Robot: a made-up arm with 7 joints. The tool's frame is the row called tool.
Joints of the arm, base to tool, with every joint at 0 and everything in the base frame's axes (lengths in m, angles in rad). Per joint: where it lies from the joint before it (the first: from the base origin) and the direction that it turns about. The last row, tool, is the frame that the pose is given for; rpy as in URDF.
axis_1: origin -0.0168 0.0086 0.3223 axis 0 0.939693 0.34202
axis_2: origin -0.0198 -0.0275 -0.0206 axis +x
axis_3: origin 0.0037 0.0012 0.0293 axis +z
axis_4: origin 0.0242 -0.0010 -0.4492 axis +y
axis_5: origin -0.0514 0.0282 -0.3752 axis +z
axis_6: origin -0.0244 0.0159 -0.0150 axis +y
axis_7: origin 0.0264 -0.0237 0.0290 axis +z
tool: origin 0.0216 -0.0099 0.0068 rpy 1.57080 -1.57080 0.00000
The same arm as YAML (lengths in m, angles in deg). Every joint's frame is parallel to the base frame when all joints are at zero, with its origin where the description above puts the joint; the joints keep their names.
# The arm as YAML. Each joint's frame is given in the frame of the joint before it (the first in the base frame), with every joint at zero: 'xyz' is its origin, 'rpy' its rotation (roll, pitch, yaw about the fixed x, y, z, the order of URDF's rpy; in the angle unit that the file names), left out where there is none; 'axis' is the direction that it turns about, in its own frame. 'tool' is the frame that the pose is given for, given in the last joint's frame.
units:
  length: m
  angle: deg
joints:
  - name: axis_1
    type: revolute
    origin:
      xyz: [-0.0168, 0.0086, 0.3223]
    axis: [0.0, 0.9397, 0.342]
  - name: axis_2
    type: revolute
    origin:
      xyz: [-0.0198, -0.0275, -0.0206]
    axis: [1.0, 0.0, 0.0]
  - name: axis_3
    type: revolute
    origin:
      xyz: [0.0037, 0.0012, 0.0293]
    axis: [0.0, 0.0, 1.0]
  - name: axis_4
    type: revolute
    origin:
      xyz: [0.0242, -0.001, -0.4492]
    axis: [0.0, 1.0, 0.0]
  - name: axis_5
    type: revolute
    origin:
      xyz: [-0.0514, 0.0282, -0.3752]
    axis: [0.0, 0.0, 1.0]
  - name: axis_6
    type: revolute
    origin:
      xyz: [-0.0244, 0.0159, -0.015]
    axis: [0.0, 1.0, 0.0]
  - name: axis_7
    type: revolute
    origin:
      xyz: [0.0264, -0.0237, 0.029]
    axis: [0.0, 0.0, 1.0]
tool:
  origin:
    xyz: [0.0216, -0.0099, 0.0068]
    rpy: [90.0, -90.0, 0.0]

